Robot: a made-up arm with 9 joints.
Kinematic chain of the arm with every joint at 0, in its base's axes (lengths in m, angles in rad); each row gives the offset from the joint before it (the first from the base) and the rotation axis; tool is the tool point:
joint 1: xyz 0 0 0.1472 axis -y
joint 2: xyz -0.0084 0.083 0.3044 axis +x
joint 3: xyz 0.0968 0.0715 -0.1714 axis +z
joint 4: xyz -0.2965 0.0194 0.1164 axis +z
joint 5: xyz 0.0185 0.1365 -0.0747 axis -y
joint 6: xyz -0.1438 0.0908 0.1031 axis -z
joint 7: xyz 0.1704 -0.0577 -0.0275 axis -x
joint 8: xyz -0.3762 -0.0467 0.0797 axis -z
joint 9: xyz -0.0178 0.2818 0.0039 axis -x
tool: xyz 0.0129 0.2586 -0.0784
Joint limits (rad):
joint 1: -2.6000..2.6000
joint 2: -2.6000..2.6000
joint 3: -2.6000..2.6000
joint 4: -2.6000..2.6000
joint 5: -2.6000..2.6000
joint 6: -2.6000..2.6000
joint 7: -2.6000..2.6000
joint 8: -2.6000..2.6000
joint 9: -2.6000..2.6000
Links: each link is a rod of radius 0.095 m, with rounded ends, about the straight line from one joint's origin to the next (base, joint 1, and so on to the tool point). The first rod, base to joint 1, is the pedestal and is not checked.
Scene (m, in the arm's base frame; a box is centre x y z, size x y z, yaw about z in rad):
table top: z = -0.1
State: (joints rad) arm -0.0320 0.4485 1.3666 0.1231 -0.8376 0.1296 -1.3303 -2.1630 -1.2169
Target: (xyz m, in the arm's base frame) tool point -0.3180 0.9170 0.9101
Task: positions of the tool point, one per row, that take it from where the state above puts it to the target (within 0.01 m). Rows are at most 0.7 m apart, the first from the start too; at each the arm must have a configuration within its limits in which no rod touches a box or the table.
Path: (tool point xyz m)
1: -0.4287 -0.7186 0.5970
2: -0.7470 -0.2727 0.8781
3: -0.7023 0.3679 1.0319
4: -0.3180 0.9170 0.9101

